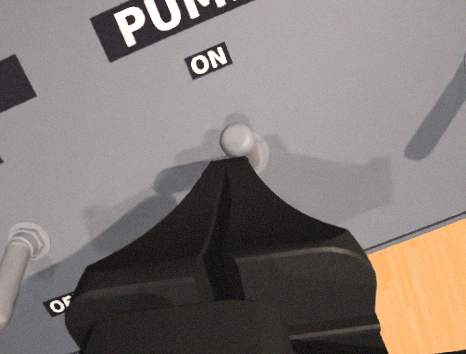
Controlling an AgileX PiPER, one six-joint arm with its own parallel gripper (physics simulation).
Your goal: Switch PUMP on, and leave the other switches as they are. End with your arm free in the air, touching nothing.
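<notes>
The PUMP switch lever point(237, 140) has a pale rounded tip and stands just past my fingertips, under the ON label point(208, 60). It leans toward the ON side of its round collar point(260, 152). The PUMP label point(165, 20) is partly cut off at the top. My gripper point(232, 182) is shut and its fingertips are right at the near side of the lever; whether they touch it I cannot tell. The lower part of the lever is partly hidden behind the fingers.
Another switch lever point(15, 270) points down toward an OFF label point(61, 305) at the lower left. A dark label point(15, 82) shows at the left edge. Shadows fall on the grey panel point(325, 90). A wooden surface point(425, 290) lies beyond the panel's edge at the lower right.
</notes>
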